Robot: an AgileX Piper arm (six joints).
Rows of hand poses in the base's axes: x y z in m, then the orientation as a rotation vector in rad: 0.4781, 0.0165, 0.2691, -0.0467, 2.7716, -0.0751; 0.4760, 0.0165, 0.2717, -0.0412, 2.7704, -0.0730; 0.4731, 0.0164, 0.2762, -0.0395, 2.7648, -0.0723; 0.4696, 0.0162, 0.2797, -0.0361, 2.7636, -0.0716; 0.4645, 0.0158, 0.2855, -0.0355, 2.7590, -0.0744; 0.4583, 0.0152, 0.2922, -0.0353, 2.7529, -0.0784; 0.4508, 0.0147, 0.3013, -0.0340, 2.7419, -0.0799; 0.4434, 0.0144, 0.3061, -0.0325, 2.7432, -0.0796; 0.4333, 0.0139, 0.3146, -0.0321, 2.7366, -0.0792; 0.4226, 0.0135, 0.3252, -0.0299, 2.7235, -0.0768; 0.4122, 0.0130, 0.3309, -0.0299, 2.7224, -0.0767; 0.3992, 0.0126, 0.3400, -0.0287, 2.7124, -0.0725; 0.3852, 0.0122, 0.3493, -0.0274, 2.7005, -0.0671; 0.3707, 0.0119, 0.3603, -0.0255, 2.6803, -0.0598; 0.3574, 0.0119, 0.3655, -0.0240, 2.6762, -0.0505; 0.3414, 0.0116, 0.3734, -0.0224, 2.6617, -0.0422; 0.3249, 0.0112, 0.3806, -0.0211, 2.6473, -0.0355; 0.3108, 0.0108, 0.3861, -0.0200, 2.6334, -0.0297; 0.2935, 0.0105, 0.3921, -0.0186, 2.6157, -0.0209; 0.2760, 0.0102, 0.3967, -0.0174, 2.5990, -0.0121; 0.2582, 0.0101, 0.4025, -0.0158, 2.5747, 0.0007; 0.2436, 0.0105, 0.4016, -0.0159, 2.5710, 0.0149
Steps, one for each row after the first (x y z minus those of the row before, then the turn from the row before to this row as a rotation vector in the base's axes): -0.0021, 0.0000, 0.0026, 0.0022, -0.0014, -0.0035; -0.0029, -0.0001, 0.0045, 0.0007, -0.0057, -0.0009; -0.0035, -0.0002, 0.0035, 0.0009, -0.0013, -0.0022; -0.0051, -0.0004, 0.0058, -0.0019, -0.0046, -0.0006; -0.0062, -0.0006, 0.0067, -0.0028, -0.0060, -0.0005; -0.0075, -0.0005, 0.0091, -0.0010, -0.0110, -0.0007; -0.0074, -0.0003, 0.0048, 0.0004, 0.0012, -0.0011; -0.0101, -0.0005, 0.0085, 0.0003, -0.0066, 0.0000; -0.0107, -0.0004, 0.0106, 0.0019, -0.0132, -0.0008; -0.0104, -0.0005, 0.0057, 0.0001, -0.0011, 0.0000; -0.0130, -0.0004, 0.0091, 0.0030, -0.0101, 0.0001; -0.0140, -0.0004, 0.0093, 0.0039, -0.0120, 0.0003; -0.0145, -0.0003, 0.0110, 0.0053, -0.0203, 0.0004; -0.0133, 0.0000, 0.0052, 0.0068, -0.0042, 0.0006; -0.0160, -0.0003, 0.0079, 0.0061, -0.0146, 0.0006; -0.0165, -0.0004, 0.0072, 0.0049, -0.0145, 0.0005; -0.0141, -0.0004, 0.0055, 0.0043, -0.0139, 0.0005; -0.0173, -0.0003, 0.0060, 0.0065, -0.0177, 0.0009; -0.0175, -0.0003, 0.0046, 0.0065, -0.0167, 0.0010; -0.0178, -0.0001, 0.0058, 0.0096, -0.0243, 0.0016; -0.0146, 0.0004, -0.0009, 0.0102, -0.0036, 0.0031
